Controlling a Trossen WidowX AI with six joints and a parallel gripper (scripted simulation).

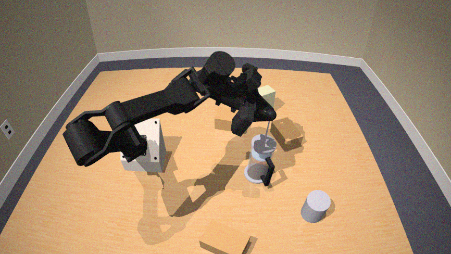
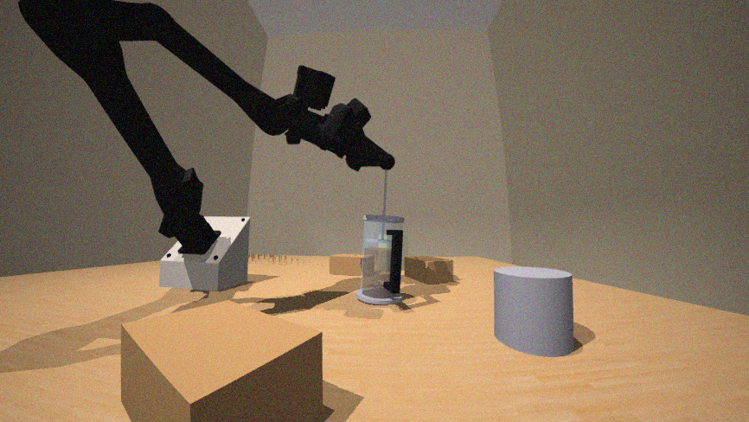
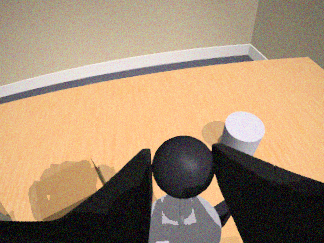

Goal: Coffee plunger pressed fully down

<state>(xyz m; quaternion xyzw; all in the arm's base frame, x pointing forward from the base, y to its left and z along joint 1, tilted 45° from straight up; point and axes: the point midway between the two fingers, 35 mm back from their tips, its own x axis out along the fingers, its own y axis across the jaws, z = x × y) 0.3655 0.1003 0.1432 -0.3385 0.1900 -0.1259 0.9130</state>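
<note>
My gripper tip is now 1 cm past the glass coffee press, 1 cm to the left of it and 12 cm above it. From my gripper tip the other things lie so: grey cylinder 14 cm ahead, 15 cm to the right, 21 cm below.
</note>
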